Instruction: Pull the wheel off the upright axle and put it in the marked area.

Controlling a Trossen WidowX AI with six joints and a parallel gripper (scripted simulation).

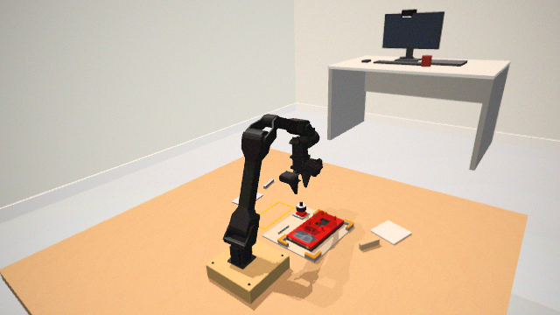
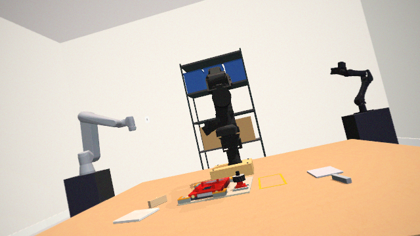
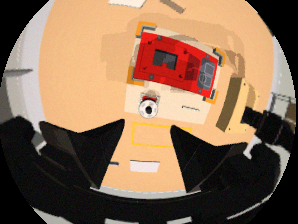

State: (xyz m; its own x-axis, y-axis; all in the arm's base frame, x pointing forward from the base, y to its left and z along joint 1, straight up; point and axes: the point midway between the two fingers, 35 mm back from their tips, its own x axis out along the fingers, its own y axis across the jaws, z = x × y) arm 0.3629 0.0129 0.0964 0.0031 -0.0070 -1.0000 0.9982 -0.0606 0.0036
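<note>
Right now the black wheel is 70 mm below my gripper tip. Also, from my gripper tip: small block (290 mm to the right, 100 mm below, 40 mm behind); upright axle (70 mm below); white plate (330 mm to the right, 110 mm below, 70 mm ahead).
</note>
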